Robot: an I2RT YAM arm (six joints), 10 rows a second.
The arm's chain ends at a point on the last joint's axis. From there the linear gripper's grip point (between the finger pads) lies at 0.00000 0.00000 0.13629 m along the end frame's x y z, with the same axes.
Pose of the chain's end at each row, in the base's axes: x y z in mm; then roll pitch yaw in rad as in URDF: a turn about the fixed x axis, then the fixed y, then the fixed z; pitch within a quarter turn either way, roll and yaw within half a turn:
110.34 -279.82 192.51 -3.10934 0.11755 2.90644
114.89 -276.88 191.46 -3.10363 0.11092 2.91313
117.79 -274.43 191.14 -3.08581 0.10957 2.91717
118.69 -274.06 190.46 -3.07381 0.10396 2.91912
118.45 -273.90 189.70 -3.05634 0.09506 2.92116
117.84 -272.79 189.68 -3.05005 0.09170 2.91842
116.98 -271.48 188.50 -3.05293 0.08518 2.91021
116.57 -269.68 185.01 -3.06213 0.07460 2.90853
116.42 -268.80 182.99 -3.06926 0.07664 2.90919
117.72 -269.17 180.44 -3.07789 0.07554 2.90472
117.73 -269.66 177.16 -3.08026 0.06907 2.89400
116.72 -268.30 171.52 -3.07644 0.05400 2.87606
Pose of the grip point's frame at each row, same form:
124.85 -287.82 57.23 -3.10934 0.11755 2.90644
128.40 -285.33 56.11 -3.10363 0.11092 2.91313
130.61 -285.15 55.88 -3.08581 0.10957 2.91717
130.42 -286.18 55.22 -3.07381 0.10396 2.91912
128.49 -288.04 54.52 -3.05634 0.09506 2.92116
127.20 -287.69 54.53 -3.05005 0.09170 2.91842
125.45 -285.87 53.24 -3.05293 0.08518 2.91021
123.92 -282.54 49.53 -3.06213 0.07460 2.90853
124.28 -280.78 47.46 -3.06926 0.07664 2.90919
125.66 -280.01 44.81 -3.07789 0.07554 2.90472
124.78 -280.06 41.45 -3.08026 0.06907 2.89400
121.47 -278.79 35.72 -3.07644 0.05400 2.87606

